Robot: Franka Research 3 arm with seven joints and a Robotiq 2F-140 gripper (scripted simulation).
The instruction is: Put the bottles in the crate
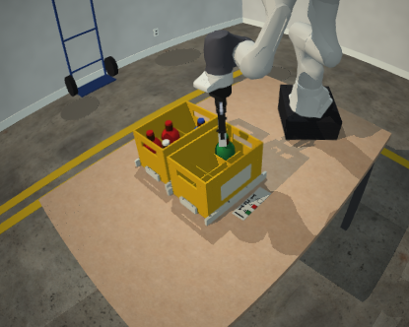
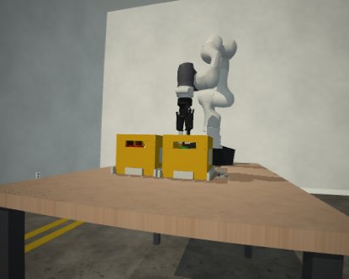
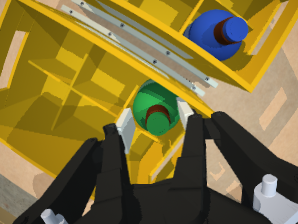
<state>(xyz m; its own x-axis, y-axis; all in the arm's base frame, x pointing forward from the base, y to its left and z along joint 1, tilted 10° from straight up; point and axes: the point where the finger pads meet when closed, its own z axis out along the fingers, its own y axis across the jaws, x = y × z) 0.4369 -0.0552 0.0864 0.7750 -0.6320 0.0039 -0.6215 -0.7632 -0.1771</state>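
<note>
My hand is 100 mm short of the red-label bottle, 210 mm to the left of it and 80 mm above it. Round my hand: white-capped bottle 170 mm ahead, 110 mm to the right, 80 mm below; blue-label bottle 10 mm behind, 130 mm to the right, 80 mm below; green bottle 10 mm behind, 80 mm below.
</note>
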